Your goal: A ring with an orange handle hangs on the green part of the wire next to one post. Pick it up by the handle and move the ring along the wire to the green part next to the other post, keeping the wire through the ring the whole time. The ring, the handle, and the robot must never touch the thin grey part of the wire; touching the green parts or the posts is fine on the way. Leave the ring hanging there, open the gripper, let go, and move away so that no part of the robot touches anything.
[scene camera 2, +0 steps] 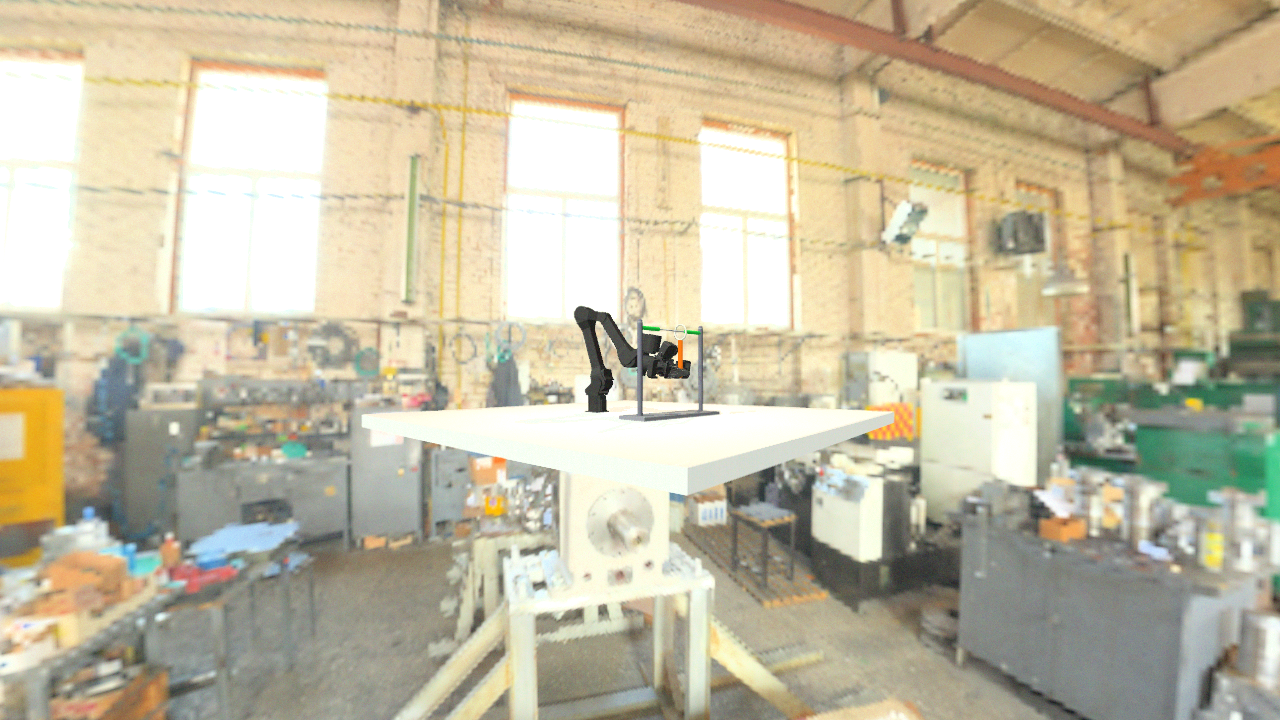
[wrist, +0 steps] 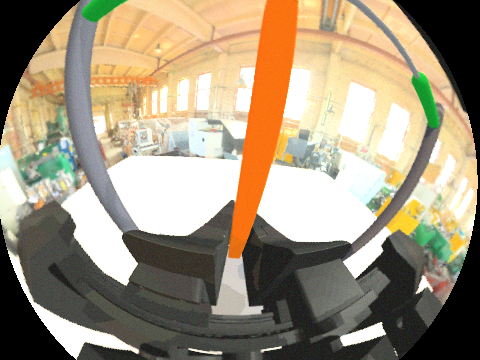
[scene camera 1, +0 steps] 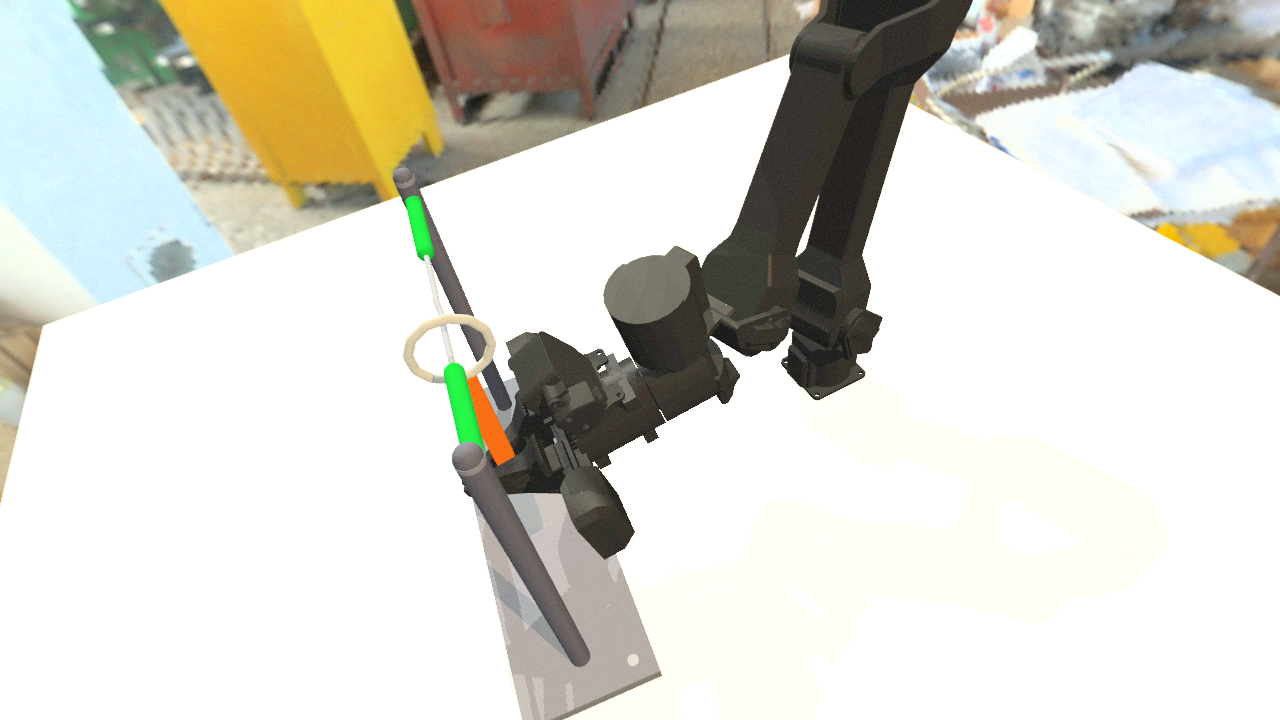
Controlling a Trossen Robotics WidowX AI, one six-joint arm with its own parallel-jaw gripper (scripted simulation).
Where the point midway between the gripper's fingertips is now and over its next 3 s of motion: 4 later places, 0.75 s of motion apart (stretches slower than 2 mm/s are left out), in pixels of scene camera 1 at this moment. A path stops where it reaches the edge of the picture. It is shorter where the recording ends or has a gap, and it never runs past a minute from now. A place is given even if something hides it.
My gripper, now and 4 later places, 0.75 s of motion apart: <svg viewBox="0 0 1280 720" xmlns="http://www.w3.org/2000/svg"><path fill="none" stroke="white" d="M465 488L470 513L473 536L483 538L536 507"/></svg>
